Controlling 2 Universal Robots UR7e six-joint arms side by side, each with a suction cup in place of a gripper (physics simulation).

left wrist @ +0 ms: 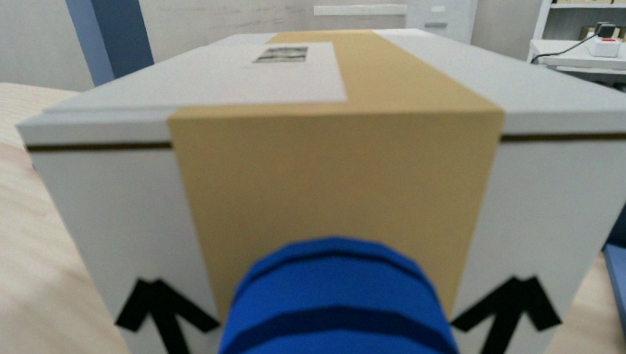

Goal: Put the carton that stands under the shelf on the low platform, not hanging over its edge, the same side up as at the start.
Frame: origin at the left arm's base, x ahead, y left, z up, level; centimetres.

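Seen in the pictures: left hand, its tool point: [332,256].
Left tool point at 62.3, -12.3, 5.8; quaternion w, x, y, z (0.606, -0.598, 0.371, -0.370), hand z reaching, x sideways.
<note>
A point is followed by its place in that frame, as x, y, z.
The white carton [110,210] {59.1, -9.6, 8.4} with brown tape fills most of the left wrist view. Its near side has a black arrow pointing up at each side of the tape, and its top with a pale label faces up. My left suction cup [339,245] is blue and ribbed. It is pressed against the taped part of the near side, between the two arrows, and is shut on the carton. The carton's bottom edge is hidden. The low platform does not show in this view. My right suction cup is not in view.
A dark blue shelf post [120,40] {74.6, 12.9, 9.2} rises behind the carton at the left. A blue foot plate [617,300] {70.6, -21.7, 0.2} lies close to the carton at the lower right. The wooden table top [45,260] {61.0, 3.8, 0.0} shows at the left. White cabinets and shelving stand far behind.
</note>
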